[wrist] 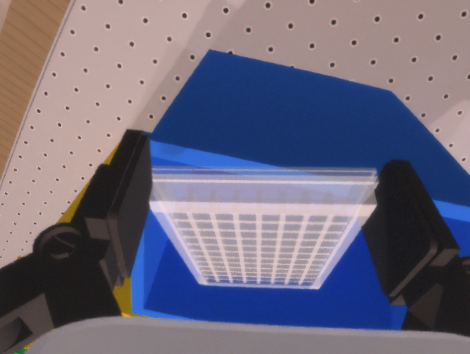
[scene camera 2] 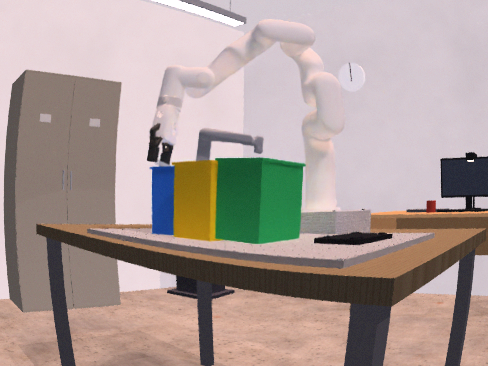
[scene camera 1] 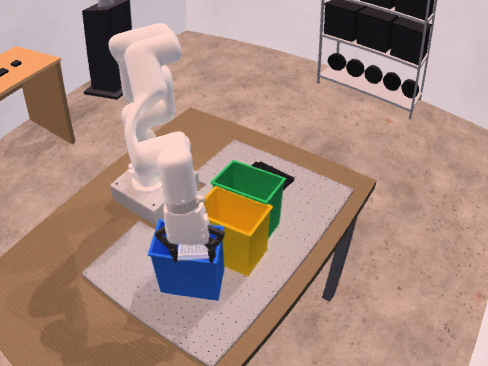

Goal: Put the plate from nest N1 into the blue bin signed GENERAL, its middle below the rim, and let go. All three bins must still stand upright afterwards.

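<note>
A clear plate with a white grid of wells is held by its sides over the mouth of the blue bin. My gripper is shut on the plate, with its fingers standing wide. In scene camera 2 the fingertips are slightly above the blue rim, and the bins hide most of the plate. In the wrist view the plate's far edge overlaps the bin's rim; I cannot tell whether they touch. The blue bin stands upright. The GENERAL sign does not show.
The upright yellow bin stands beside the blue bin, and the upright green bin stands beyond it. A flat black object lies beyond the green bin. A grey angled arm rises behind the bins.
</note>
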